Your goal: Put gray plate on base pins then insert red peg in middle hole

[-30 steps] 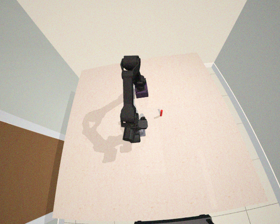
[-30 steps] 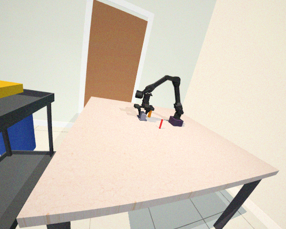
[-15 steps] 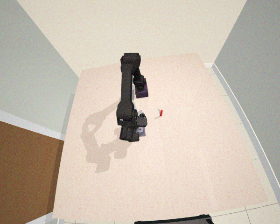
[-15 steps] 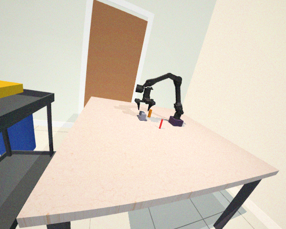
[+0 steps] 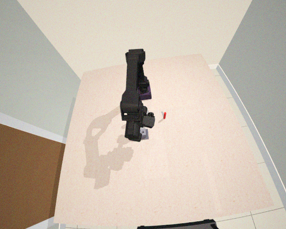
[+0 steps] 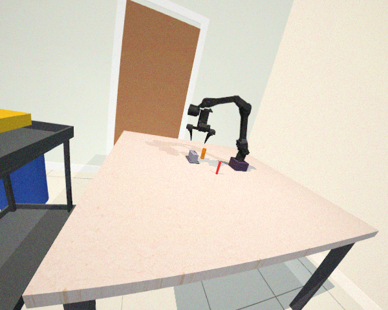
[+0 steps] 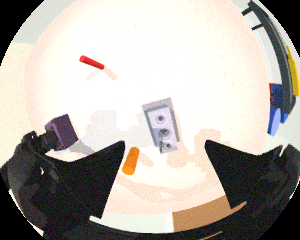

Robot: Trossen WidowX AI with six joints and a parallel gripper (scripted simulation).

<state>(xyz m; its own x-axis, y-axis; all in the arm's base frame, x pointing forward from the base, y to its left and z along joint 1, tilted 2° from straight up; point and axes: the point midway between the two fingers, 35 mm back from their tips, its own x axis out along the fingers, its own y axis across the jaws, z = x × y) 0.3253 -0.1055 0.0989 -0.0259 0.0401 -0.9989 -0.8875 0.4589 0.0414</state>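
The red peg is 18 cm to the left of my gripper tip, 10 cm below it and 7 cm behind it. Round my gripper tip: orange cylinder 11 cm behind, 10 cm below, 6 cm to the right; then gray plate 9 cm below, 2 cm to the right; then gray base 13 cm below, 2 cm to the right.
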